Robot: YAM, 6 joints.
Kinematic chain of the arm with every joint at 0, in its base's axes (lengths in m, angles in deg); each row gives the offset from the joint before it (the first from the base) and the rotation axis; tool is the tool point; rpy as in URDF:
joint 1: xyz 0 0 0.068 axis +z
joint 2: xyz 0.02 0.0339 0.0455 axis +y
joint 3: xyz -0.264 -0.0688 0 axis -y
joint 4: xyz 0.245 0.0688 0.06 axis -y
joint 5: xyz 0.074 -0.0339 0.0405 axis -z
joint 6: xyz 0.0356 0 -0.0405 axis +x
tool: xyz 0 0 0 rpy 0 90 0
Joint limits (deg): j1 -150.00..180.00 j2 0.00..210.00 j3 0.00..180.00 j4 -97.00..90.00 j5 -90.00..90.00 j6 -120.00..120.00
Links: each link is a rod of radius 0.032 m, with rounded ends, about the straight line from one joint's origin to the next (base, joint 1, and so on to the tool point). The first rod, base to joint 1, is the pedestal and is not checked.
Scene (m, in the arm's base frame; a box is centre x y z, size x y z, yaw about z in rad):
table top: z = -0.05
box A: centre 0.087 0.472 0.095 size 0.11 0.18 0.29 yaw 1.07
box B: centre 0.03 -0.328 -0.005 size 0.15 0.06 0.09 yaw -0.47
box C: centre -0.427 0.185 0 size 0.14 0.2 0.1 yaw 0.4
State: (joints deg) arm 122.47 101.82 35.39 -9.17 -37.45 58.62
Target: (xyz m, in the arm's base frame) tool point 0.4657 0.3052 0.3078
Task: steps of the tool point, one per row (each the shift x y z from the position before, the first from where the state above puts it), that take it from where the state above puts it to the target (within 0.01 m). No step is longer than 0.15 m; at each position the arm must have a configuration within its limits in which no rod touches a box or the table.
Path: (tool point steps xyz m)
1: 0.0387 0.0720 0.0798
2: 0.0677 0.0336 0.0965
3: 0.0715 -0.0175 0.1028
4: 0.0463 -0.0652 0.0967
5: 0.0630 0.0477 0.0022
6: 0.0762 0.0363 -0.0130
7: 0.0849 0.0197 -0.0287
8: 0.0877 -0.0006 -0.0436
9: 0.0835 -0.0222 -0.0572

